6 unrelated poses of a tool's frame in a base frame.
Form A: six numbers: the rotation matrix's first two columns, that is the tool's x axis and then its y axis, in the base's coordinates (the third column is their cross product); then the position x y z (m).
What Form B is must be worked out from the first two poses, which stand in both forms.
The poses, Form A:
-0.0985 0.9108 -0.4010 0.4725 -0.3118 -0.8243 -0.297 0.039 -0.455
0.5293 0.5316 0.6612 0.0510 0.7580 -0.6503 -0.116 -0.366 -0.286
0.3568 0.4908 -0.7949 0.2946 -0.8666 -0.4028 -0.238 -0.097 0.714
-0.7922 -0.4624 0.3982 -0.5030 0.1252 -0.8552 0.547 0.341 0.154
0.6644 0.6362 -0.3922 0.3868 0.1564 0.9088 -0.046 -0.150 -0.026
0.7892 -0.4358 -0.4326 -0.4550 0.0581 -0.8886 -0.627 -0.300 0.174
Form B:
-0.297 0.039 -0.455 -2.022 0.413 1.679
-0.116 -0.366 -0.286 -1.049 -0.722 0.788
-0.238 -0.097 0.714 -2.416 0.919 0.942
0.547 0.341 0.154 -1.941 -0.410 -2.613
-0.046 -0.150 -0.026 1.726 0.403 0.764
-0.627 -0.300 0.174 -1.741 0.447 -0.505

